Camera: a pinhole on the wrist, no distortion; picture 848 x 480 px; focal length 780.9 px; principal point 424.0 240.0 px. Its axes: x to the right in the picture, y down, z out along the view. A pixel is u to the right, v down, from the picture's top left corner.
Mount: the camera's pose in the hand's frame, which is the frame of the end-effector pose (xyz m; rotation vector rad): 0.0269 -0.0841 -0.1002 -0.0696 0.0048 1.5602
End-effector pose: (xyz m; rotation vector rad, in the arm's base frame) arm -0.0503 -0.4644 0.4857 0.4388 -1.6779 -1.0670
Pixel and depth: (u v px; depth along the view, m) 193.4 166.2 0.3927
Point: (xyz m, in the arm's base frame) -0.3752 -0.4660 0.3486
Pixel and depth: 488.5 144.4 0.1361
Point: -0.1111 -0.5121 0.4512
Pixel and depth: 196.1 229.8 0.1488
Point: -0.1296 -0.5231 0.3974
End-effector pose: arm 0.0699 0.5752 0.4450 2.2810 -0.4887 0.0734
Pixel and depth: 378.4 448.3 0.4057
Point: -0.0185 0.4447 0.1565
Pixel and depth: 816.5 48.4 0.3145
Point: 0.1024 0.3406 0.3807
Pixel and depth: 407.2 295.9 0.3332
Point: 0.0647 0.4588 0.2308
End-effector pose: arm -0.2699 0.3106 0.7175 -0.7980 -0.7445 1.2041
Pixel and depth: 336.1 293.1 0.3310
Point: -0.4131 0.3142 0.9273
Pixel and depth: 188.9 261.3 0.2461
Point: -0.3195 0.3149 0.9203
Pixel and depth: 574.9 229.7 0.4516
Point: -0.5707 0.3755 0.8797
